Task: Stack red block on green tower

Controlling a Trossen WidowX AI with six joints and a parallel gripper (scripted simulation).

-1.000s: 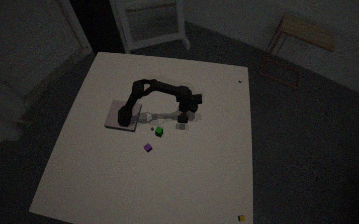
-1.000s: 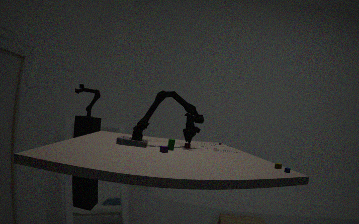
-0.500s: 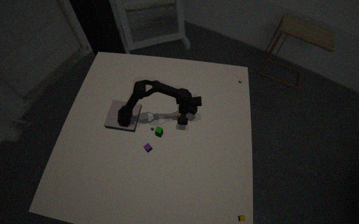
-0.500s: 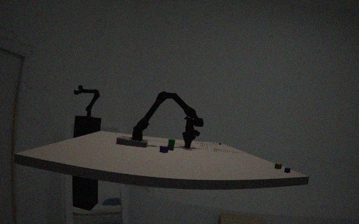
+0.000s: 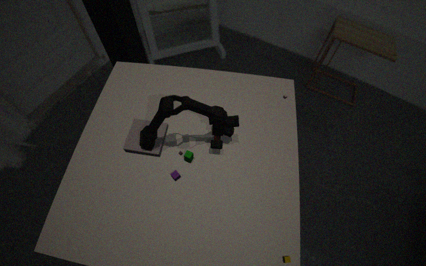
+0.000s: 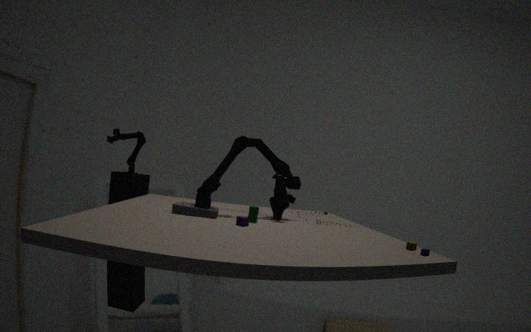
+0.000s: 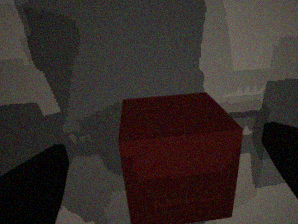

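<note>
The grey ball is 18 cm behind my gripper tip and 14 cm to the right of it. Round my gripper tip: purple block: 16 cm behind, 27 cm to the right, 1 cm above; yellow block: 47 cm ahead, 53 cm to the right, 1 cm above; red block: 1 cm above.
</note>
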